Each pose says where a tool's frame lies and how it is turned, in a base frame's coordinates. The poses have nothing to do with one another.
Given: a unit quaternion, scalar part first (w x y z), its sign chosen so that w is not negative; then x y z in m.
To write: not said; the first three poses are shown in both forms.
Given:
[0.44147, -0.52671, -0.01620, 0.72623, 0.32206, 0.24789, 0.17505]
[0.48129, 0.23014, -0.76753, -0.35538, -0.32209, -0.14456, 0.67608]
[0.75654, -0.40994, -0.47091, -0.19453, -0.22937, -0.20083, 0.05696]
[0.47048, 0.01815, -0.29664, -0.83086, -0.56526, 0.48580, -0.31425]
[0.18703, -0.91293, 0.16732, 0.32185, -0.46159, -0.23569, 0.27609]
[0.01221, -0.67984, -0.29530, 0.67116, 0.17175, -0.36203, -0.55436]
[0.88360, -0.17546, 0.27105, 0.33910, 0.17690, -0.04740, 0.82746]
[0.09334, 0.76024, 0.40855, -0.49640, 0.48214, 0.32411, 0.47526]
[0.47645, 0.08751, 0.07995, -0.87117, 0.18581, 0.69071, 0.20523]
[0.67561, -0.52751, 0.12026, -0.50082, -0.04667, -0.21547, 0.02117]
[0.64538, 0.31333, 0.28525, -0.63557, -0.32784, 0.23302, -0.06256]
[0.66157, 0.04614, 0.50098, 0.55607, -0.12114, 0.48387, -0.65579]
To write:
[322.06, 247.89, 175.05, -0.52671, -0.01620, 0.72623, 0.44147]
[-322.09, -144.56, 676.08, 0.23014, -0.76753, -0.35538, 0.48129]
[-229.37, -200.83, 56.96, -0.40994, -0.47091, -0.19453, 0.75654]
[-565.26, 485.80, -314.25, 0.01815, -0.29664, -0.83086, 0.47048]
[-461.59, -235.69, 276.09, -0.91293, 0.16732, 0.32185, 0.18703]
[171.75, -362.03, -554.36, -0.67984, -0.29530, 0.67116, 0.01221]
[176.90, -47.40, 827.46, -0.17546, 0.27105, 0.33910, 0.88360]
[482.14, 324.11, 475.26, 0.76024, 0.40855, -0.49640, 0.09334]
[185.81, 690.71, 205.23, 0.08751, 0.07995, -0.87117, 0.47645]
[-46.67, -215.47, 21.17, -0.52751, 0.12026, -0.50082, 0.67561]
[-327.84, 233.02, -62.56, 0.31333, 0.28525, -0.63557, 0.64538]
[-121.14, 483.87, -655.79, 0.04614, 0.50098, 0.55607, 0.66157]

